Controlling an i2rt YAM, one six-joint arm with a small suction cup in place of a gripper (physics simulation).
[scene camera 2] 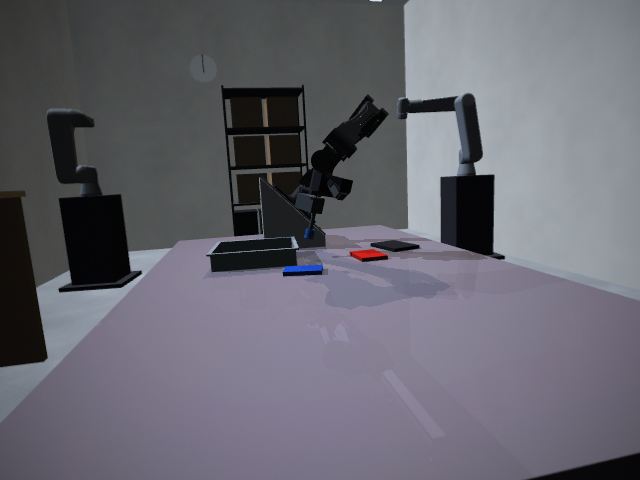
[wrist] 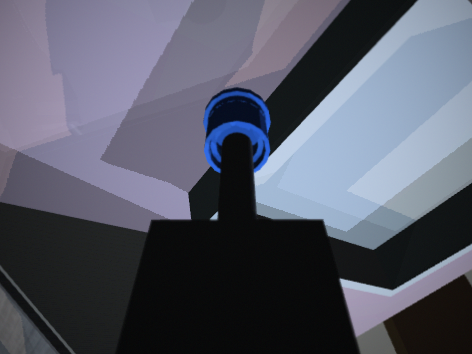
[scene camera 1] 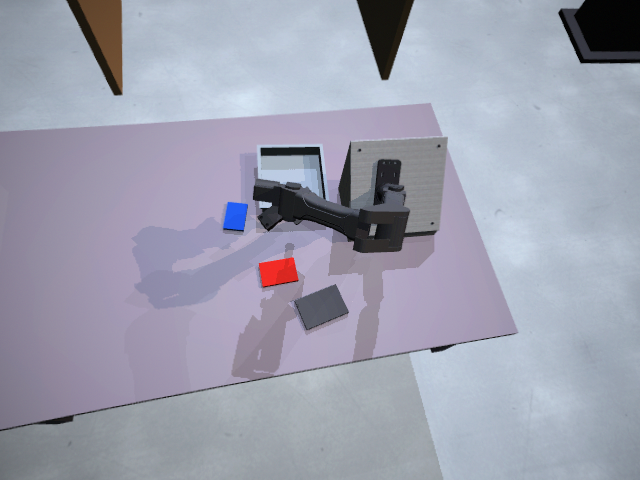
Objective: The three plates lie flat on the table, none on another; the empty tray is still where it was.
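Where they show: hand at its tool point: (scene camera 2: 308, 237) (wrist: 236, 118); arm's base at its link origin: (scene camera 2: 293, 205) (scene camera 1: 385, 192).
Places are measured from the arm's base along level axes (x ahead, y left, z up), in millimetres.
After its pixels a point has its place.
Note:
A blue plate (scene camera 1: 235, 216) {y 4, x 465, z -131 mm} (scene camera 2: 303, 270) {y 0, x 489, z -131 mm} lies flat on the table, left of the tray in scene camera 1. A red plate (scene camera 1: 278, 272) {y 200, x 334, z -131 mm} (scene camera 2: 368, 255) {y 192, x 364, z -131 mm} lies flat, apart from a larger dark grey plate (scene camera 1: 321, 307) {y 316, x 210, z -131 mm} (scene camera 2: 395, 245) {y 309, x 236, z -132 mm}, also flat. No plate lies on another. The tray (scene camera 1: 281, 164) {y -203, x 309, z -139 mm} (scene camera 2: 253, 260) {y -129, x 381, z -119 mm} (wrist: 365, 150) {y -110, x 271, z -139 mm} stands upright; its visible inside is empty, partly hidden by the arm in scene camera 1. My suction cup (scene camera 2: 309, 233) (wrist: 237, 115) holds nothing and hangs above the table beside the tray. The cup is hidden under the arm in scene camera 1.
The arm's slanted base block (scene camera 1: 421, 180) {y -27, x -112, z 21 mm} (scene camera 2: 279, 219) {y -53, x 114, z -38 mm} stands right of the tray in scene camera 1. The table (scene camera 1: 103, 206) {y -46, x 870, z -142 mm} (scene camera 2: 258, 372) {y -86, x 978, z -142 mm} has its near edge beyond the grey plate. Two other arms on black pedestals (scene camera 2: 95, 237) (scene camera 2: 467, 211) and a shelf rack (scene camera 2: 264, 166) stand beyond the table.

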